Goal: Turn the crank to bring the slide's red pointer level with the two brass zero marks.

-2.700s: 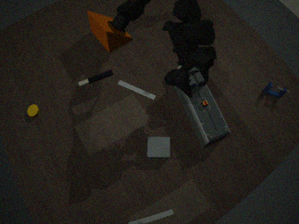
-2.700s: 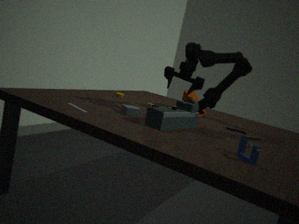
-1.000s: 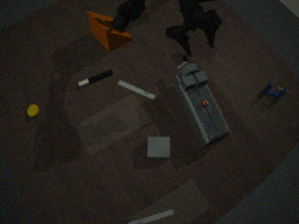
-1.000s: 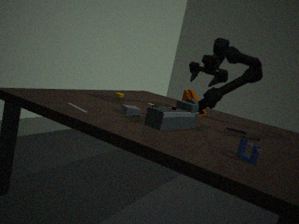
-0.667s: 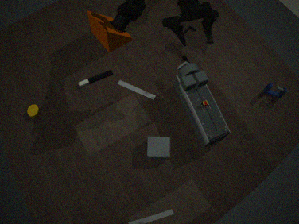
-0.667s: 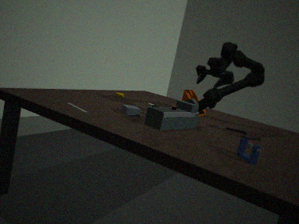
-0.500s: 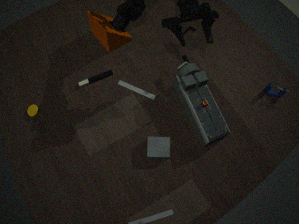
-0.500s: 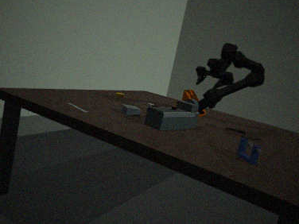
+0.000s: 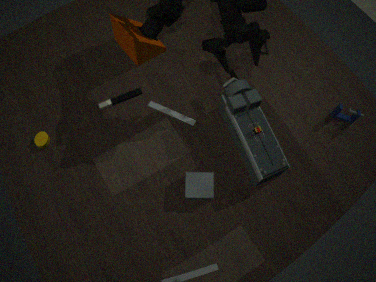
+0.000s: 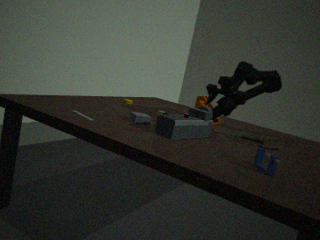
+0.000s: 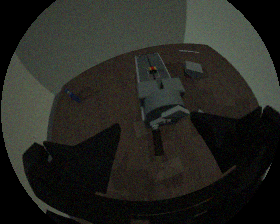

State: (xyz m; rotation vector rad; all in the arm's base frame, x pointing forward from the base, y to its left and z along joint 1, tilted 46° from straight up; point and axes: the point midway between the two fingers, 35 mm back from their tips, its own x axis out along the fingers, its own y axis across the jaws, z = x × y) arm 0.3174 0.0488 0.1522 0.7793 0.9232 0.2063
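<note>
Now: gripper tip 160 mm short of the red pointer, 50 mm to the left of it and 50 mm above it. From my gripper tip the other things lie so: grey block: 250 mm to the right, 190 mm ahead, 120 mm below; yellow disc: 600 mm to the right, 160 mm behind, 130 mm below; black-and-white marker: 330 mm to the right, 160 mm behind, 130 mm below.
</note>
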